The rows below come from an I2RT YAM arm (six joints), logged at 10 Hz.
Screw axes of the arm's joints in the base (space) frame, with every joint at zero. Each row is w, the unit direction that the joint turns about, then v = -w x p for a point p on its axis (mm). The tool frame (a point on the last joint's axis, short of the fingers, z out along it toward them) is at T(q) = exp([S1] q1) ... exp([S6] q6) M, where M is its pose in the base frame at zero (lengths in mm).
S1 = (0, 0, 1, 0.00, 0.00, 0.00)
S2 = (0, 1, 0, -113.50, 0.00, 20.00)
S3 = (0, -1, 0, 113.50, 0.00, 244.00)
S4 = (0, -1, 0, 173.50, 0.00, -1.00)
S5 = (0, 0, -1, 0.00, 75.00, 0.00)
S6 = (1, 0, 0, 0.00, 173.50, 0.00)
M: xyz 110.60 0.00 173.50 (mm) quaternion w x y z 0.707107 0 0.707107 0
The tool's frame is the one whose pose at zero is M.
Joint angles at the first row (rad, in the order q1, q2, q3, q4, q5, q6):
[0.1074, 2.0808, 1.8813, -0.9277, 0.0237, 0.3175]
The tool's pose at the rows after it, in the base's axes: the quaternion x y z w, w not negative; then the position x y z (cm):
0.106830 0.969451 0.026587 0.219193 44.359 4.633 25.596
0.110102 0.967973 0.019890 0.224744 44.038 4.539 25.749
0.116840 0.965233 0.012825 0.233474 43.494 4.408 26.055
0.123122 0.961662 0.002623 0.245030 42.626 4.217 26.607
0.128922 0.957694 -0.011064 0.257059 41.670 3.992 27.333
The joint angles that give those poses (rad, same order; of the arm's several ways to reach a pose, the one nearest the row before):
[0.1074, 2.0724, 1.8717, -0.9266, 0.0415, 0.3175]
[0.1074, 2.0546, 1.8496, -0.9140, 0.0580, 0.3205]
[0.1074, 2.0251, 1.8152, -0.8950, 0.0783, 0.3297]
[0.1074, 1.9807, 1.7693, -0.8747, 0.1057, 0.3359]
[0.1074, 1.9342, 1.7288, -0.8625, 0.1399, 0.3390]

